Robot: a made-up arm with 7 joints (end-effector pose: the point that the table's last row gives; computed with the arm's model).
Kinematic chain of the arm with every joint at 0, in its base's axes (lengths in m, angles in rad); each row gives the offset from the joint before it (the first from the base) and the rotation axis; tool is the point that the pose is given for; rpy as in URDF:
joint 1: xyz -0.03 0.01 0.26 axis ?
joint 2: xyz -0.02 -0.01 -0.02 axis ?
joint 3: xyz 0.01 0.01 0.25 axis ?
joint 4: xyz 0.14 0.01 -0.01 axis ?
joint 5: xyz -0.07 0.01 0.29 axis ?
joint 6: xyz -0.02 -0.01 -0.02 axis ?
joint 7: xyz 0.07 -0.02 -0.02 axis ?
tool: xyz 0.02 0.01 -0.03 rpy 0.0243 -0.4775 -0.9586
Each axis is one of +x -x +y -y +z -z.
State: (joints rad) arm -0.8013 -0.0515 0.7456 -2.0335 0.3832 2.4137 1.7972
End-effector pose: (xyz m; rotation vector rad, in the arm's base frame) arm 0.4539 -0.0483 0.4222 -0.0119 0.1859 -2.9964
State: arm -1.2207 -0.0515 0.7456 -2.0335 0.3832 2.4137 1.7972
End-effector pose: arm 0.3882 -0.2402 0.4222 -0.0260 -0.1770 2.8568
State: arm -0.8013 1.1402 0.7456 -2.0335 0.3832 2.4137 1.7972
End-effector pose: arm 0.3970 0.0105 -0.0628 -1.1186 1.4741 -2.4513
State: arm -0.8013 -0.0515 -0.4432 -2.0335 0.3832 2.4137 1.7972
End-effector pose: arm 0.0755 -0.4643 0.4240 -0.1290 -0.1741 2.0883
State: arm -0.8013 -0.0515 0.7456 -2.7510 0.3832 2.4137 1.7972
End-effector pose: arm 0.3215 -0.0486 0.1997 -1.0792 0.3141 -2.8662
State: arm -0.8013 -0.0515 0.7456 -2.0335 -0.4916 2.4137 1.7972
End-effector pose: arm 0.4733 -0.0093 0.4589 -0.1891 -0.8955 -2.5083
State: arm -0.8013 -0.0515 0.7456 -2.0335 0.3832 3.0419 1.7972
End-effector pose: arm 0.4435 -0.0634 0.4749 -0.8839 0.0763 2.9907
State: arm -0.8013 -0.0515 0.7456 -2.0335 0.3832 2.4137 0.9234
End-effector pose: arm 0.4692 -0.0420 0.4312 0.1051 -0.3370 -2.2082
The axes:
joint 1: +z
joint 2: +y
joint 3: +z
joint 4: -y
joint 5: +z
joint 6: -y
joint 7: -z

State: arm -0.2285 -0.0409 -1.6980 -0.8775 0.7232 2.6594 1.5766
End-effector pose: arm -0.2426 -0.2933 0.7675 -1.0390 1.1168 1.2351
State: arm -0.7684 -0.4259 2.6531 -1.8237 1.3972 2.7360 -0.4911
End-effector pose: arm -0.1759 0.5448 0.2768 0.8006 -0.0119 0.1393
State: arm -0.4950 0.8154 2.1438 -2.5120 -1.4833 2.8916 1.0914
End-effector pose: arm -0.0700 0.3829 0.4972 1.2482 -0.4387 0.3716
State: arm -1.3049 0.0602 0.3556 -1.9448 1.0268 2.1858 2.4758
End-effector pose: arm 0.2324 -0.3860 0.3566 -0.1593 -1.2425 1.3947
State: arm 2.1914 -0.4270 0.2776 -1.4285 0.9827 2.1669 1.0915
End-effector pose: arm -0.2901 0.1833 0.7576 0.3184 0.9225 0.2765
